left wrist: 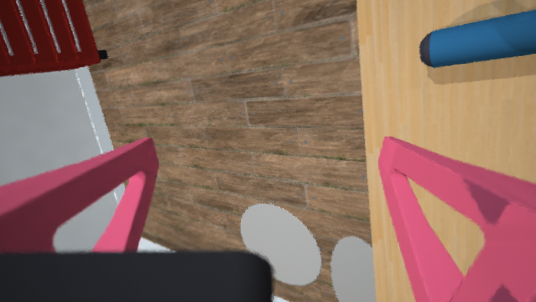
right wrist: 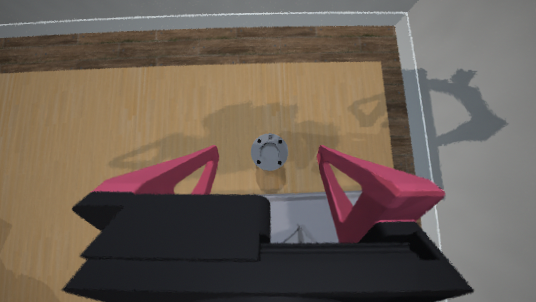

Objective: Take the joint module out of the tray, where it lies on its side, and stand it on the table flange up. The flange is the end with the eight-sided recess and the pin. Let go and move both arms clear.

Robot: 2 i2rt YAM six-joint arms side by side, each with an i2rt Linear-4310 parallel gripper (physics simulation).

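Frame: origin at the left arm's base, x ahead, y left, z up, level; millimetres.
Seen in the pictures: left gripper, fingertip midpoint: (left wrist: 268, 150); right gripper, fingertip midpoint: (right wrist: 268, 151).
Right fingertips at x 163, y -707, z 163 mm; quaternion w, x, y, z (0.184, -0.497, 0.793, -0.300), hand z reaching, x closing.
Note:
A point is followed by its place in that frame.
The grey joint module (right wrist: 269, 152) {x 169, y -713, z 54 mm} stands upright on the table (right wrist: 165, 95) {x 387, y -564, z 0 mm} (left wrist: 450, 120) {x 199, y 177, z 0 mm} in the right wrist view, its round flange face up, with four dark holes, the recess and a small pin at the far edge. My right gripper (right wrist: 268, 151) {x 163, y -707, z 163 mm} is open and empty, high above the module, which shows between its fingertips. Part of the grey tray (right wrist: 310, 207) {x 36, y -742, z 4 mm} shows just on the near side of the module; my gripper hides the rest. My left gripper (left wrist: 268, 150) {x 270, y 161, z 340 mm} is open and empty, over the table's edge and the floor. The module does not show in the left wrist view.
In the left wrist view a blue cylinder with a dark end (left wrist: 480, 44) {x 267, y 113, z 41 mm} lies on the table at the upper right. A red slatted object (left wrist: 45, 35) is at the upper left, beyond the floor. Two pale discs (left wrist: 281, 245) (left wrist: 351, 270) show beside the table edge.

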